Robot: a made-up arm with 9 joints.
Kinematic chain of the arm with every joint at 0, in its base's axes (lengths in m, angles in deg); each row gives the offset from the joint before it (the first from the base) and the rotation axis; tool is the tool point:
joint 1: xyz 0 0 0.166 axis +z
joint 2: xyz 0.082 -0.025 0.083 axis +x
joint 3: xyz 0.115 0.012 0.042 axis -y
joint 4: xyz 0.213 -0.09 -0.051 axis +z
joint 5: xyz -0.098 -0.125 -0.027 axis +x
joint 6: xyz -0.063 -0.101 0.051 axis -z
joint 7: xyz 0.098 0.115 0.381 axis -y
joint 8: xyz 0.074 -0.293 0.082 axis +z
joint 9: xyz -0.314 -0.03 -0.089 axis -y
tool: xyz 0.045 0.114 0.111
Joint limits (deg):
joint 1: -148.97..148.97
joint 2: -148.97..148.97
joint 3: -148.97..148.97
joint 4: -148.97..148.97
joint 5: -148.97..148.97
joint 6: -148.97..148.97
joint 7: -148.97..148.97
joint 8: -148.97..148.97
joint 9: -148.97..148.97
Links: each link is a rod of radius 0.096 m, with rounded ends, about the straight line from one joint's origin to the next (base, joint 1, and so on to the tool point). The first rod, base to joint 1, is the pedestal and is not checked.
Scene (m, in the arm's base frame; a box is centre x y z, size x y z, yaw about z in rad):
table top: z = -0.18
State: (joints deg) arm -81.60 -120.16 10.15 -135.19 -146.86 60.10 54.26 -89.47 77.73
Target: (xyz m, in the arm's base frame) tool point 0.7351 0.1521 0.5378
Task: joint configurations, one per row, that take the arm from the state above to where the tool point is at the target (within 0.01 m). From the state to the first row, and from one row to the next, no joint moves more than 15 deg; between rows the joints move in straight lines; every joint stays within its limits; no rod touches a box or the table.
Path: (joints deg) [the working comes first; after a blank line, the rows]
Joints at the target: -32.24 -135.92 28.91 -148.97 -109.09 69.12 39.37 -97.13 86.10
Straight joint move there: clear.

1: -69.26 -124.10 14.84 -138.64 -137.42 62.35 50.54 -91.38 79.82
2: -56.92 -128.04 19.53 -142.08 -127.97 64.61 46.82 -93.30 81.91
3: -44.58 -131.98 24.22 -145.52 -118.53 66.86 43.09 -95.21 84.01
4: -32.24 -135.92 28.91 -148.97 -109.09 69.12 39.37 -97.13 86.10

